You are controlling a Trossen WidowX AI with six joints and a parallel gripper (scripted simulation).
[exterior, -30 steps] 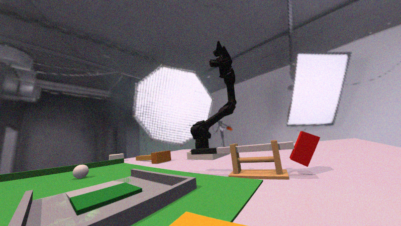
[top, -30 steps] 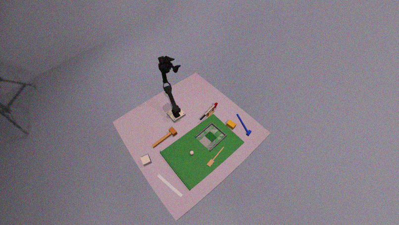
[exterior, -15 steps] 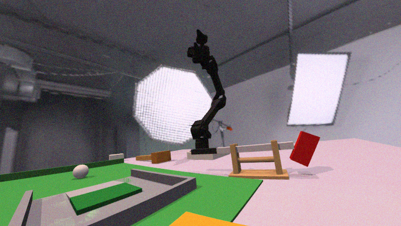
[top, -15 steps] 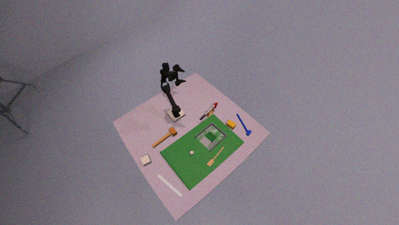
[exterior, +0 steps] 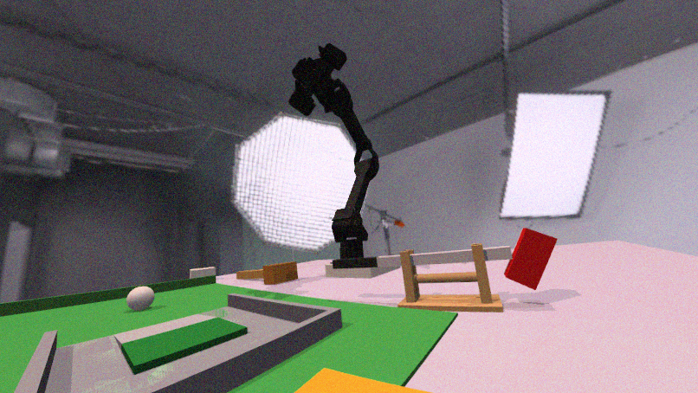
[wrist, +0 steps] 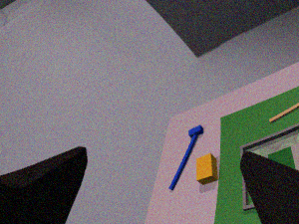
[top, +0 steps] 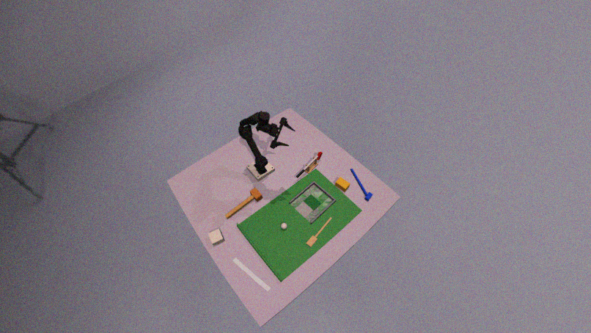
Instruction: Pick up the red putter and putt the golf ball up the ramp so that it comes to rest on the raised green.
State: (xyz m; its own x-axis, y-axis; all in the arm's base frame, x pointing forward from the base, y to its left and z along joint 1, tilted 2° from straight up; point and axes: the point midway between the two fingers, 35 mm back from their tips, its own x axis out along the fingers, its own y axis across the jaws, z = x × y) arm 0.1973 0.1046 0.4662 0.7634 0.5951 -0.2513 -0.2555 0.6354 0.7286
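Now: gripper tip 43 cm above the red putter, 18 cm to the right of it and 4 cm past it. The rest, counted from my gripper tip: white golf ball 47 cm below, 25 cm ahead, 24 cm to the right; then green turf 49 cm below, 26 cm ahead, 12 cm to the right; then wooden stand 46 cm below, 20 cm to the left, 4 cm behind.
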